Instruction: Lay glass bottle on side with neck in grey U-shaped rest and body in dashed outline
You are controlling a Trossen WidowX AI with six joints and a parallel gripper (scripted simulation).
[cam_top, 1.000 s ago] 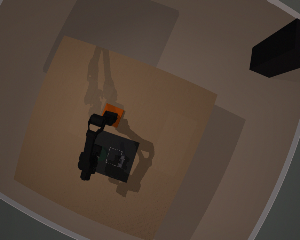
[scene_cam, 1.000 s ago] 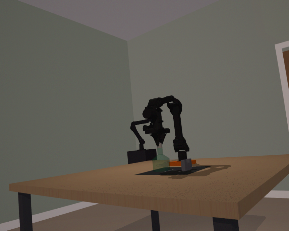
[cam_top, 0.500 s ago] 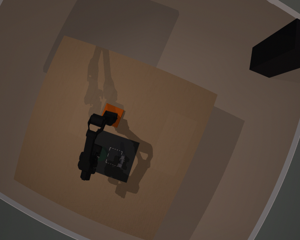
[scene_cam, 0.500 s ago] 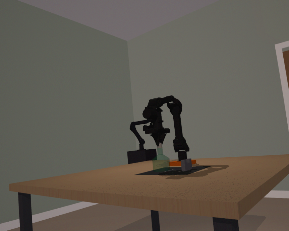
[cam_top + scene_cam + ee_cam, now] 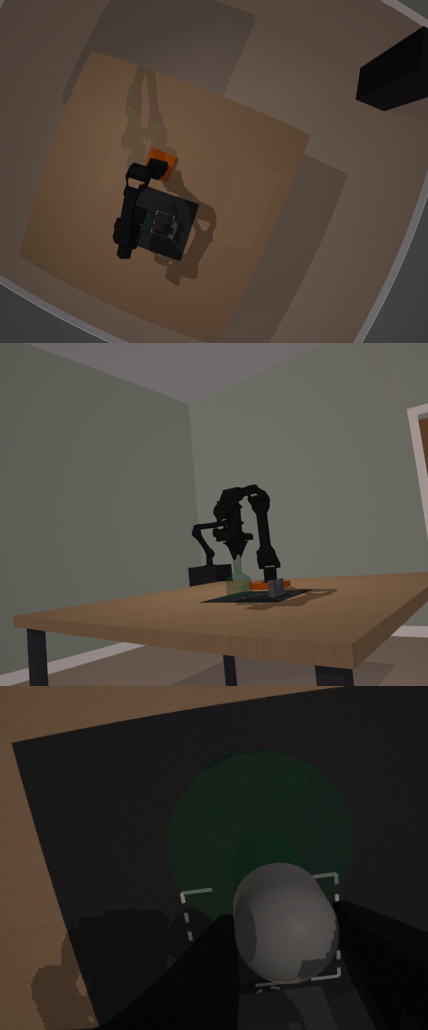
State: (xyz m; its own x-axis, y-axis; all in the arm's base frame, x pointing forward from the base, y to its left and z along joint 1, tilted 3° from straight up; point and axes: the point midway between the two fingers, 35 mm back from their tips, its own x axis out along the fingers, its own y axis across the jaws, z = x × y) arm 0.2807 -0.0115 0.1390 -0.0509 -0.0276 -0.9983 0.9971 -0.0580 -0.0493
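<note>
Now: the black mat 140 mm below my gripper tip and 80 mm to the left of it. The rest, counted from my gripper tip: green glass bottle (50 mm below).
</note>
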